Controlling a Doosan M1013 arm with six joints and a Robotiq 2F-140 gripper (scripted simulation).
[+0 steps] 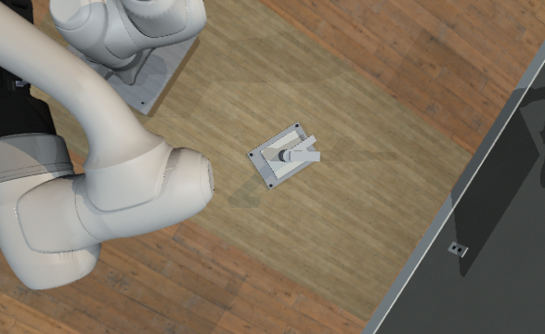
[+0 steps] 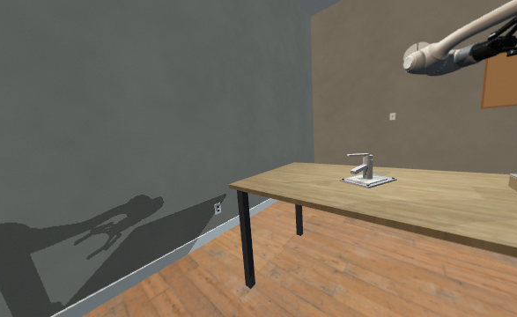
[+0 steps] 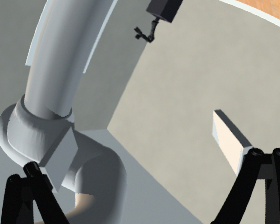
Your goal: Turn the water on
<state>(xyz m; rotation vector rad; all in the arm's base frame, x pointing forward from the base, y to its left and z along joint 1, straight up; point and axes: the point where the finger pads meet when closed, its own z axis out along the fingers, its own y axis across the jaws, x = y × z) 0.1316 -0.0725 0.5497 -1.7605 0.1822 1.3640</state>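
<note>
My hand is 600 mm short of the lever, 90 mm to the right of it and 460 mm above it. From my hand the other things lie so: plate 560 mm ahead, 60 mm to the left, 600 mm below; then metal tap 580 mm ahead, 80 mm to the left, 510 mm below.
</note>
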